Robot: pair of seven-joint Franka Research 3 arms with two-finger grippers.
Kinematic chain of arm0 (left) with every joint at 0, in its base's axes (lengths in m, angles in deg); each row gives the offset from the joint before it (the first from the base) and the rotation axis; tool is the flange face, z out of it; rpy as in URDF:
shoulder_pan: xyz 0 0 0.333 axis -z
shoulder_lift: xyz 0 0 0 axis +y
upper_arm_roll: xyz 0 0 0.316 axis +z
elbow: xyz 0.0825 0 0 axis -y
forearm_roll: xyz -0.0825 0 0.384 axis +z
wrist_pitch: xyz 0 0 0 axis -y
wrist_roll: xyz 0.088 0 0 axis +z
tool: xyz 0 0 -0.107 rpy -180 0 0
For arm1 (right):
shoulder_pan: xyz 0 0 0.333 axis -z
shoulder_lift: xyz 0 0 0 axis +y
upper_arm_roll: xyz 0 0 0.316 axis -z
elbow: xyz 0.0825 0 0 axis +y
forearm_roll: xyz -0.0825 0 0.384 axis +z
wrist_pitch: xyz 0 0 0 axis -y
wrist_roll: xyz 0.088 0 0 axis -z
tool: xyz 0 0 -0.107 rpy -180 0 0
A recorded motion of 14 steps. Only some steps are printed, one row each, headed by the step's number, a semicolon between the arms.
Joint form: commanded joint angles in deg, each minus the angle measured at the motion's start. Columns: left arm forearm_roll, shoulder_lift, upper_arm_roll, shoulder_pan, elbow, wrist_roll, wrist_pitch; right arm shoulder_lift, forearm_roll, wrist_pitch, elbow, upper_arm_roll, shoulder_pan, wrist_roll.
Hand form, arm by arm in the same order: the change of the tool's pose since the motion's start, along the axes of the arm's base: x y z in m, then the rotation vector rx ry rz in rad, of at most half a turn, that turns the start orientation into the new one. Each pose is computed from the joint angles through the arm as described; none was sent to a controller.
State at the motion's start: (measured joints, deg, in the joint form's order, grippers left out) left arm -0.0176 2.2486 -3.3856 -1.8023 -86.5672 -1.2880 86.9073; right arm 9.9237 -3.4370 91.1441 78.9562 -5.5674 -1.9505 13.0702
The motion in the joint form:
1: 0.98 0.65 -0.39 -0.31 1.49 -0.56 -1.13; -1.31 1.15 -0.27 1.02 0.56 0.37 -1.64
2: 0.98 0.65 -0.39 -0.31 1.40 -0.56 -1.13; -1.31 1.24 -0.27 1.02 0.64 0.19 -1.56
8: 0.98 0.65 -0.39 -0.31 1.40 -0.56 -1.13; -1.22 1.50 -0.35 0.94 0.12 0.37 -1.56
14: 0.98 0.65 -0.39 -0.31 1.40 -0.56 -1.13; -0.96 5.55 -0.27 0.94 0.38 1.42 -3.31
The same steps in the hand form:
1: 0.0016 0.0014 0.0041 0.0159 0.0046 -0.0105; -0.0065 -0.0073 0.0048 0.0150 0.0027 0.0130
2: 0.0016 0.0014 0.0034 0.0159 0.0062 -0.0105; -0.0066 -0.0061 0.0048 0.0165 0.0029 0.0134
8: 0.0016 0.0014 0.0034 0.0159 0.0062 -0.0105; -0.0067 -0.0025 0.0044 0.0223 0.0050 0.0193
14: 0.0016 0.0014 0.0034 0.0159 0.0062 -0.0105; -0.0047 -0.0085 0.0019 0.0909 0.0147 0.0287

